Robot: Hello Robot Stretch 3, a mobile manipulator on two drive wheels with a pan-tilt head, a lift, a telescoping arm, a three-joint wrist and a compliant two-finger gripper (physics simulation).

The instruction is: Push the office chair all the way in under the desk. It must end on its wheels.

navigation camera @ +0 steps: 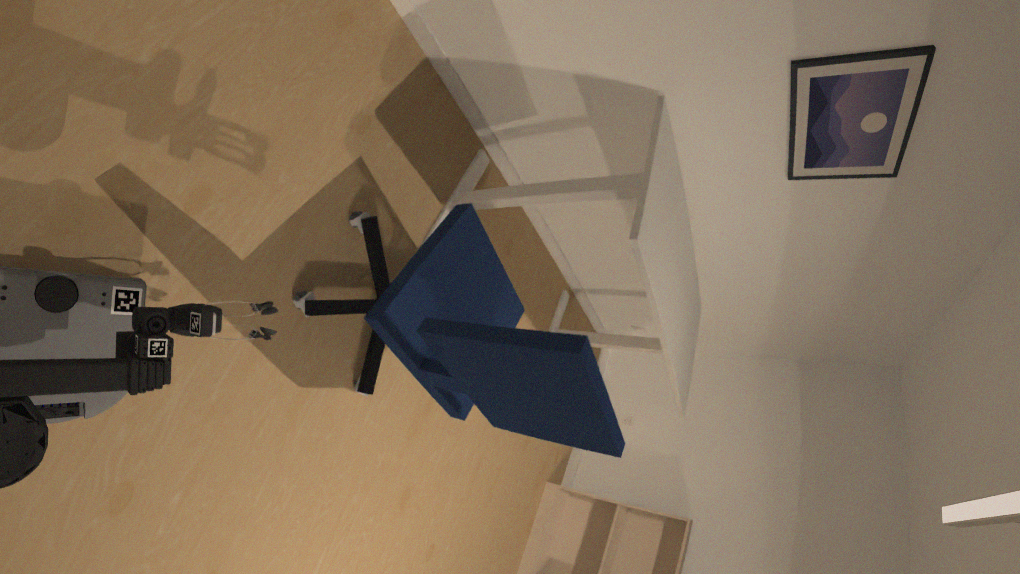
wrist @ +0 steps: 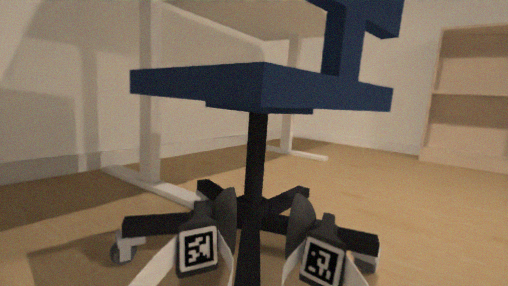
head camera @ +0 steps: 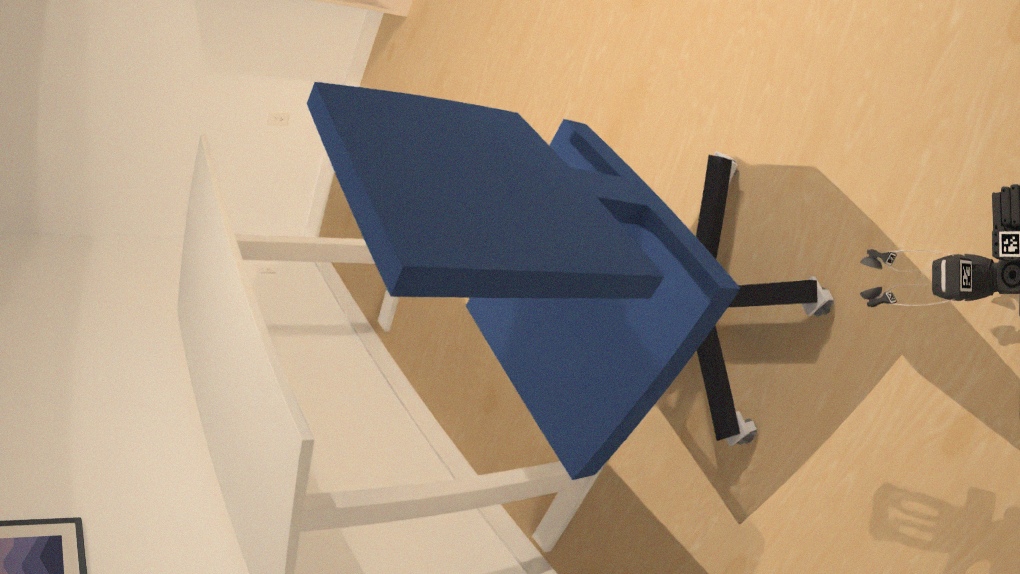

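Seen in the pictures: gripper, fingertip midpoint: (navigation camera: 276,320) (head camera: 861,278); robot's base, origin of the base link: (navigation camera: 58,292).
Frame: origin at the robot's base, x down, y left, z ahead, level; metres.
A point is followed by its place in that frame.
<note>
The office chair (head camera: 492,207) {x -0.811, y -0.731, z -0.086 m} (navigation camera: 527,385) {x -0.822, y -0.749, z -0.102 m} (wrist: 300,90), with a blue seat and backrest and a black wheeled base, stands upright in front of the white desk (head camera: 235,321) {x -0.950, y -1.551, z 0.108 m} (navigation camera: 666,264) {x -0.950, y -1.482, z 0.259 m} (wrist: 149,115). It is turned at an angle to the desk, and its seat shows outside the desk top. Grey casters show under its base arms. My gripper (head camera: 870,277) {x -0.345, y -0.422, z -0.016 m} (navigation camera: 263,320) {x -0.345, y -0.422, z -0.016 m} (wrist: 263,212) {x -0.345, y -0.422, z -0.016 m} is open, with nothing between its fingers. It is low, on the side of the chair away from the desk, apart from the nearest base arm. The far base arms are partly hidden by the seat in the head view.
The robot's base (navigation camera: 71,328) {x -0.159, y -0.030, z -0.065 m} is at the left of the navigation view. A wooden bookshelf (wrist: 465,159) stands by the wall beyond the chair. A framed picture (head camera: 32,556) {x -1.572, y -1.761, z 0.760 m} (navigation camera: 834,128) {x -1.586, y -1.650, z 0.821 m} hangs on the wall near the desk. The desk's feet rest on the floor behind the chair.
</note>
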